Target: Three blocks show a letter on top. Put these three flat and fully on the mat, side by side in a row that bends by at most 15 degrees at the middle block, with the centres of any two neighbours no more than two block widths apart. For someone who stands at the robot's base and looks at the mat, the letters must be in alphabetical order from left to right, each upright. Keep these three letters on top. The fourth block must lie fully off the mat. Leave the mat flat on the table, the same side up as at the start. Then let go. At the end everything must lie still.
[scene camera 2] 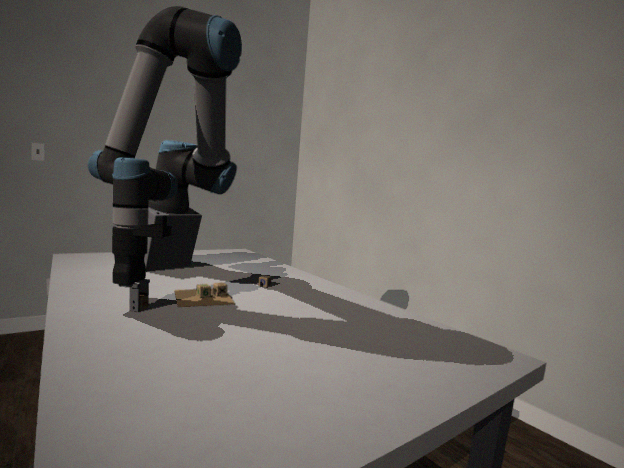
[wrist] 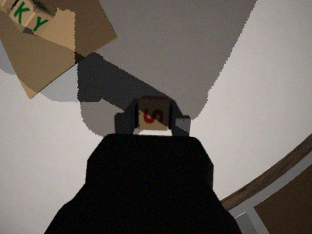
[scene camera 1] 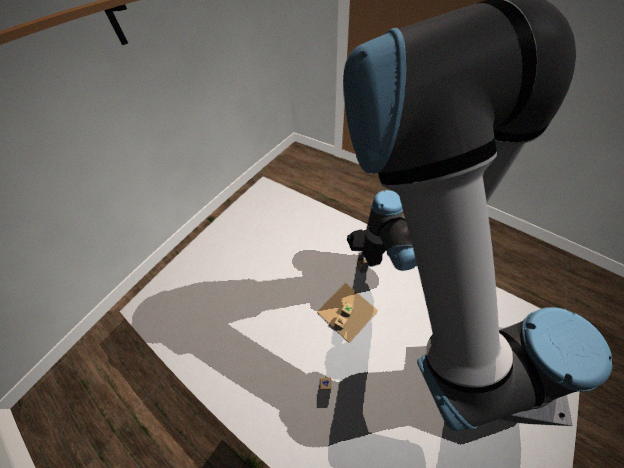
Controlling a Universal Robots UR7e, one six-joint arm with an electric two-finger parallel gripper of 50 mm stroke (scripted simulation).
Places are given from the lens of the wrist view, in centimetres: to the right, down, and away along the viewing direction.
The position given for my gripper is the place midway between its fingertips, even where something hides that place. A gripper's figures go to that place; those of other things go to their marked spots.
my gripper [wrist: 154,108]: 0, -1, 17
block [wrist: 153,111]: 0, 0, 14
